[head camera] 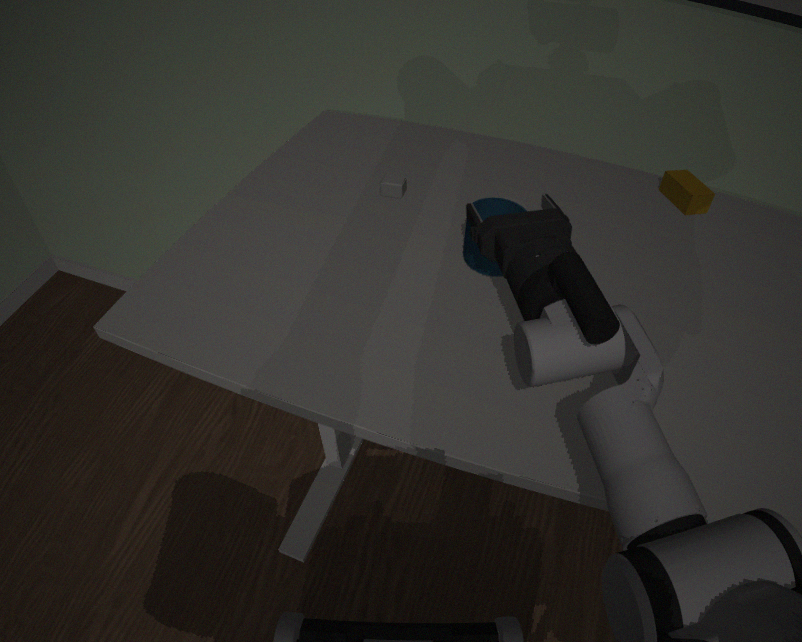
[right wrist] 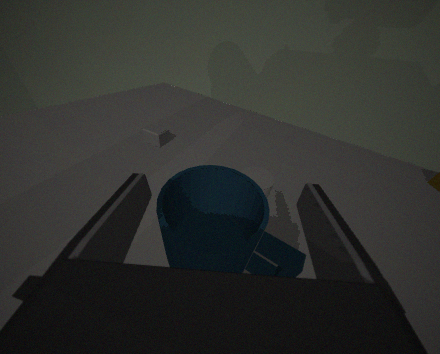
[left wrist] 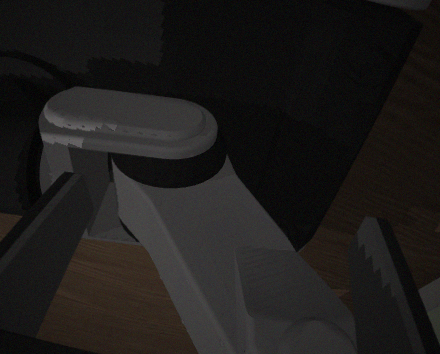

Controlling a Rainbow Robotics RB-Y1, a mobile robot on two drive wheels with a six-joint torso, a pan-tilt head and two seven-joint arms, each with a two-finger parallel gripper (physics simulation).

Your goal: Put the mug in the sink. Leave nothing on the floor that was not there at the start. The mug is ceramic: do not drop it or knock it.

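Places are measured from the robot's base along level axes (x ahead, y left, z up), in millimetres.
Pixels of known places: left gripper, between the fingertips: (left wrist: 219, 213); right gripper, between the fingertips: (head camera: 507, 204) (right wrist: 223, 189).
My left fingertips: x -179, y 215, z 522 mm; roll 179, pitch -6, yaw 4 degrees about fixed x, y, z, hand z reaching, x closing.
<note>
Ahead of a thing's pixels: the offset from my left fingertips to its middle. Level surfaces: height alone.
The blue mug @(626 mm ahead, 361 mm right, 469 mm up) (head camera: 482, 262) (right wrist: 200, 245) stands upright on the white table, its handle toward the right in the right wrist view. My right gripper (head camera: 509, 204) (right wrist: 223, 189) is open, its two fingers on either side of the mug and handle; the gripper body hides the mug's lower part in the right wrist view. A gap shows between each finger and the mug there. My left gripper (left wrist: 219, 213) is open with nothing between its fingers, over the robot's own base. The sink does not show in these views.
The white table @(429 mm up) (head camera: 267, 267) (right wrist: 75, 155) stands by a green wall. A small pale block @(808 mm ahead, 190 mm right, 443 mm up) (head camera: 392, 187) (right wrist: 152, 137) lies on it at the back left of the mug. A yellow block @(838 mm ahead, 763 mm right, 451 mm up) (head camera: 686, 192) (right wrist: 435, 182) lies at the right. A table leg (head camera: 314, 508) stands on the wooden floor.
</note>
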